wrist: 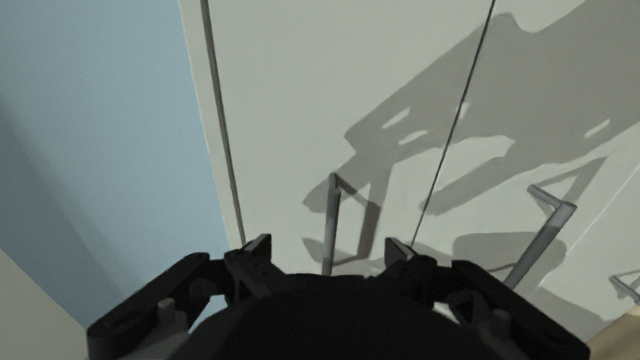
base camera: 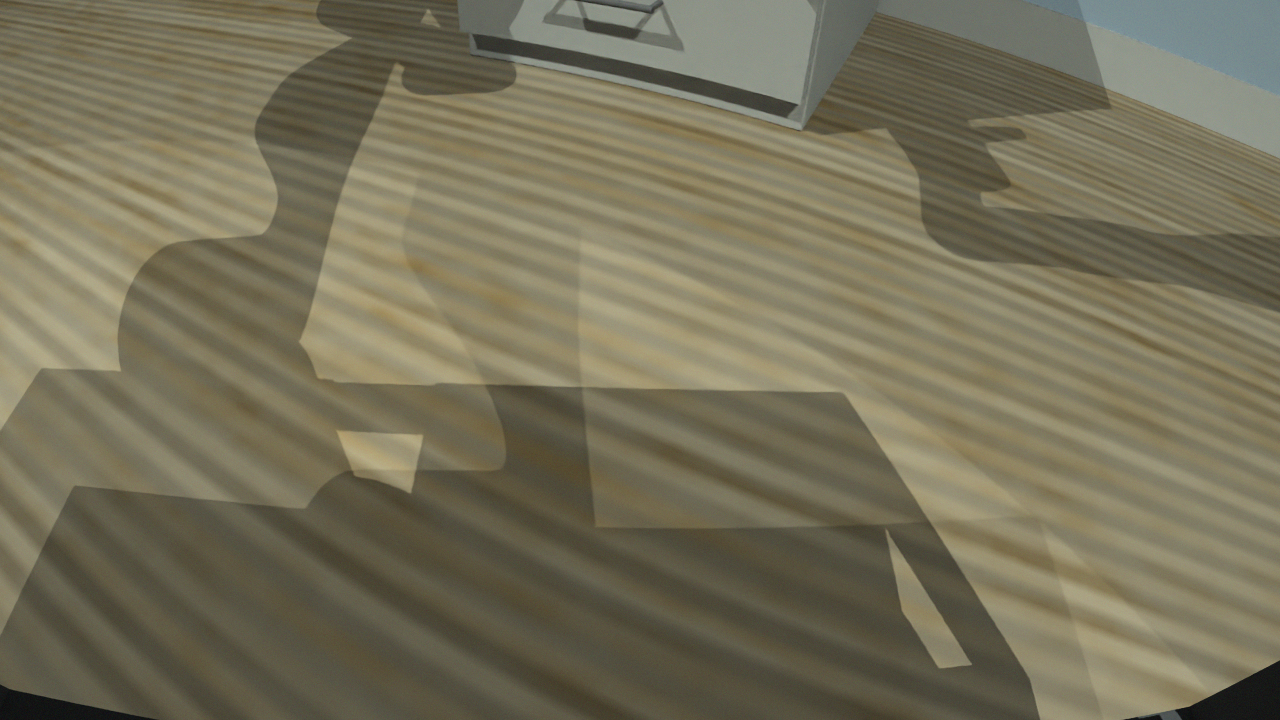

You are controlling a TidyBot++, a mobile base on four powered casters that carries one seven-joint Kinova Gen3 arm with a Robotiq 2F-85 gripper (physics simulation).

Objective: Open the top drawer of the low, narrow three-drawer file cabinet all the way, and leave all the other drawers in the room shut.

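Frame: origin at the arm's base, x ahead, y left, z up, level; millimetres.
Seen in the pictures: gripper, between the fingertips: (wrist: 327, 248).
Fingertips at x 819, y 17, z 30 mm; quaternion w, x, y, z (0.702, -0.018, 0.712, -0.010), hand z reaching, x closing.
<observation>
Pixels of each thing's top centre, then the offset from my fingertips to it. "spot": a spot on its surface instead. Level surfaces: height alone.
- grey bar handle, a spot on its surface: (wrist: 331, 227) spot: dx -17, dy -21, dz -1 mm
- Striped wooden floor, height of its surface: dz -427 mm
- bottom drawer's handle, a spot on its surface: (base camera: 617, 4) spot: dx -13, dy -12, dz -310 mm
The white three-drawer file cabinet (base camera: 716, 49) (wrist: 198, 55) shows its lower front in the base camera view and its drawer fronts, turned sideways, in the wrist view. The top drawer (wrist: 300, 100) is the left panel there and looks shut, with a grey bar handle (wrist: 331, 227). The middle drawer (wrist: 525, 165) beside it also looks shut and has its own handle (wrist: 542, 240). My gripper (wrist: 327, 248) is open. The top handle appears between its two fingertips in the picture, nearer the middle than either finger. The handle's lower end is hidden behind the gripper body, and its depth relative to the fingertips is unclear.
A blue wall (wrist: 100, 100) lies beyond the cabinet's top edge. In the base camera view, a pale baseboard (base camera: 1163, 85) runs behind the cabinet at the right. Striped wooden floor (base camera: 716, 295) stretches before it, with shadows of the arm and base. The bottom drawer's handle (base camera: 617, 4) (wrist: 625, 288) partly shows.
</observation>
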